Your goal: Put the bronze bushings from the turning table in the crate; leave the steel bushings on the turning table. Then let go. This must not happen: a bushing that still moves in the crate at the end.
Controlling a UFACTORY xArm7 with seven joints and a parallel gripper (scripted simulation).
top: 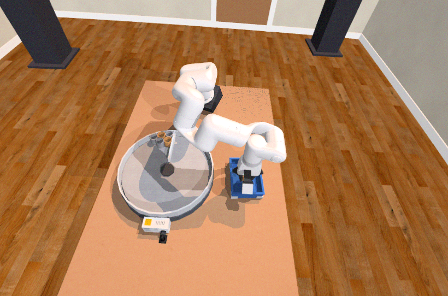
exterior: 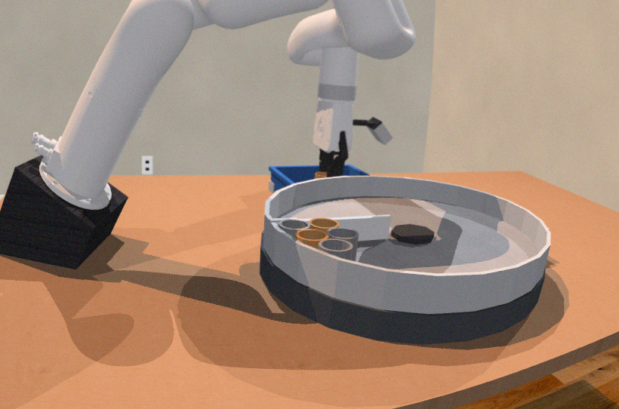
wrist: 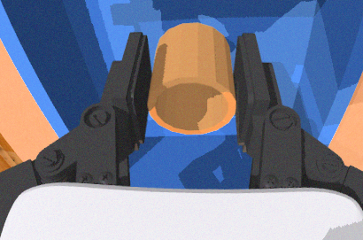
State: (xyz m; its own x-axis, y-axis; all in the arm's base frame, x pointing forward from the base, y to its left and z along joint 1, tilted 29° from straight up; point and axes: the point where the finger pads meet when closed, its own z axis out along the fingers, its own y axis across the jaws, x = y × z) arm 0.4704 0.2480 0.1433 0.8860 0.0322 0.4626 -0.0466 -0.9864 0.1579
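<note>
Right now the blue crate is 10 mm behind my hand and 30 mm below it. From my hand the other things lie so: grey turning table: 30 mm behind, 360 mm to the right.
</note>
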